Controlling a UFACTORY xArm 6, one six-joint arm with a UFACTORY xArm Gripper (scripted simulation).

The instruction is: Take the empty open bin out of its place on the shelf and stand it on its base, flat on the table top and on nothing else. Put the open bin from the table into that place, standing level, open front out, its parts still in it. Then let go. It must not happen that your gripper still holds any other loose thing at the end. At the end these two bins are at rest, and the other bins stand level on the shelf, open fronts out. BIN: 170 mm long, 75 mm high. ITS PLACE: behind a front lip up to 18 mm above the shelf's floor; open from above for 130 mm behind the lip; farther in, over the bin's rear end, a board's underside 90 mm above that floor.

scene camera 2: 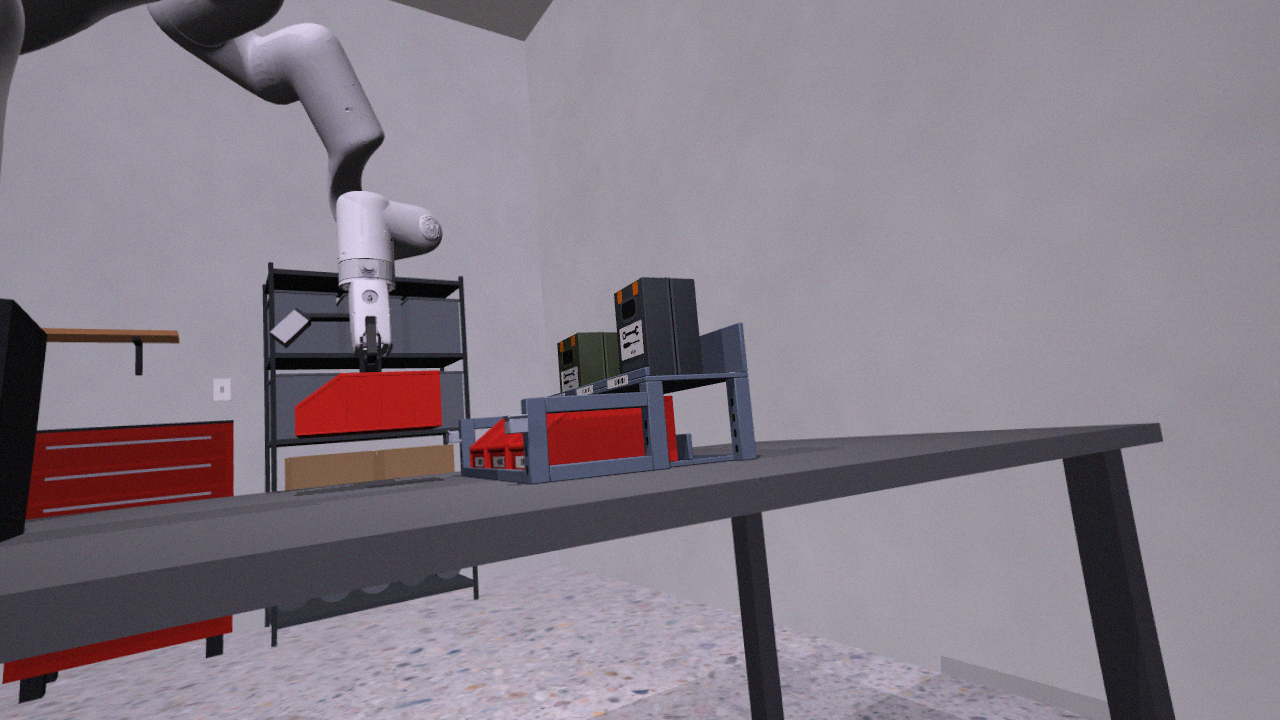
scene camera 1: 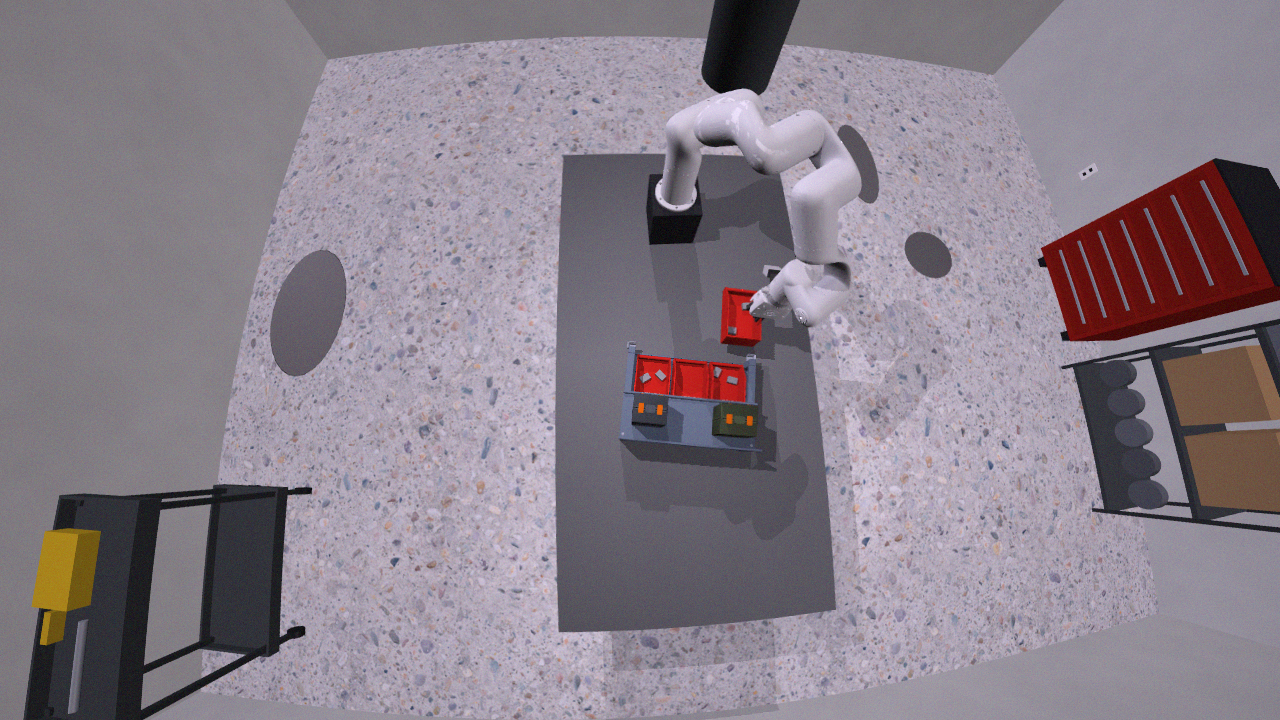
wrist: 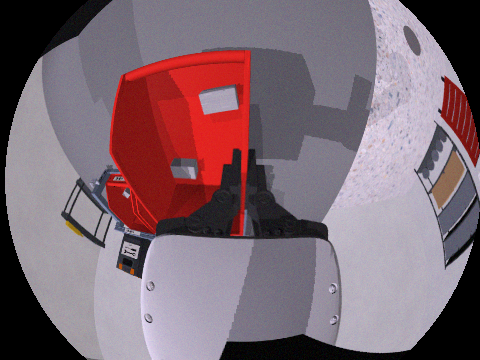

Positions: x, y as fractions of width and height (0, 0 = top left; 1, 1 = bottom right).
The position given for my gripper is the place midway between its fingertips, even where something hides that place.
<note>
I see my gripper (scene camera 1: 0.59, 0.44) and a dark grey box (wrist: 0.28, 0.70).
My gripper shows as well in the wrist view (wrist: 0.51, 0.45).
</note>
